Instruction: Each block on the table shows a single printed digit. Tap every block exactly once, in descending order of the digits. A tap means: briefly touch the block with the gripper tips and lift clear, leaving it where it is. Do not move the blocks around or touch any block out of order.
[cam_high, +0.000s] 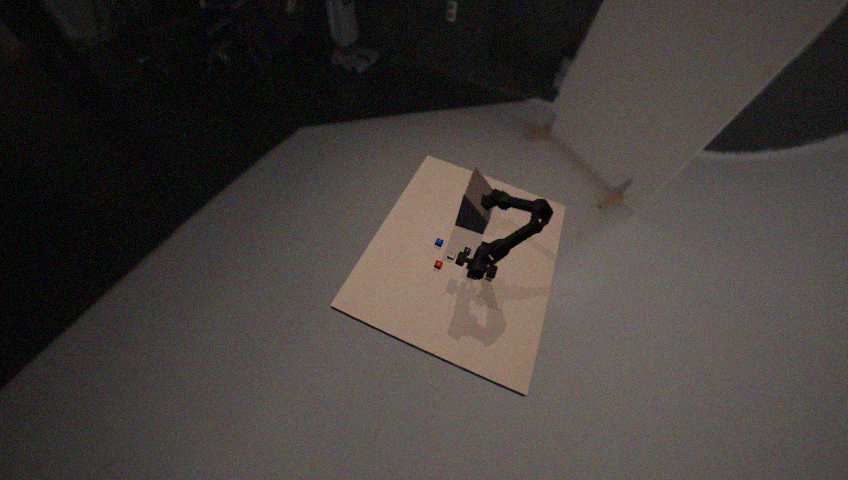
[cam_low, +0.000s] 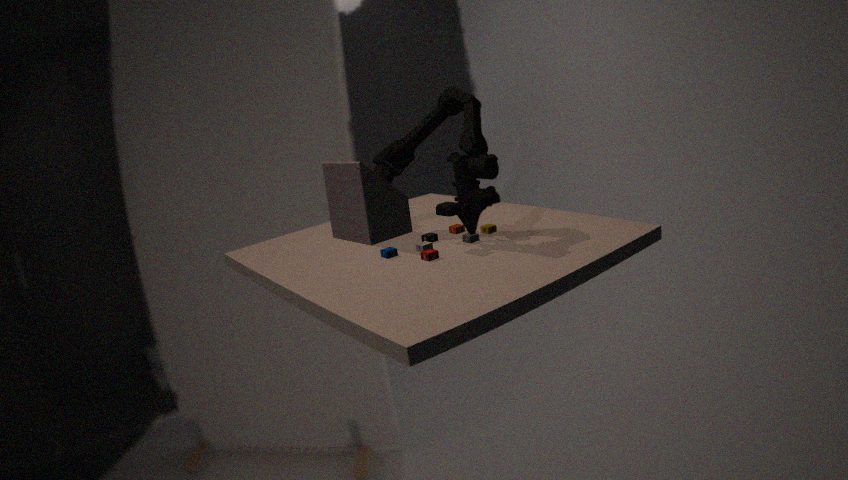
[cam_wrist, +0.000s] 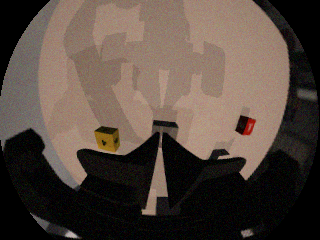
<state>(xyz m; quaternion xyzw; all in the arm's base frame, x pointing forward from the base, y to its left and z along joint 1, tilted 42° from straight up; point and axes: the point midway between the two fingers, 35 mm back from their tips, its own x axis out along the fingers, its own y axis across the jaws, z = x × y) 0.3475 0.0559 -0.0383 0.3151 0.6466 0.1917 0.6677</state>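
Right now the grey block is 10 mm below my gripper tip. Also, from my gripper tip: black block: 120 mm behind, 40 mm to the right, 10 mm below; then orange block: 110 mm behind, 60 mm to the left, 10 mm below; then yellow block: 80 mm to the left, 10 mm below, 10 mm behind.
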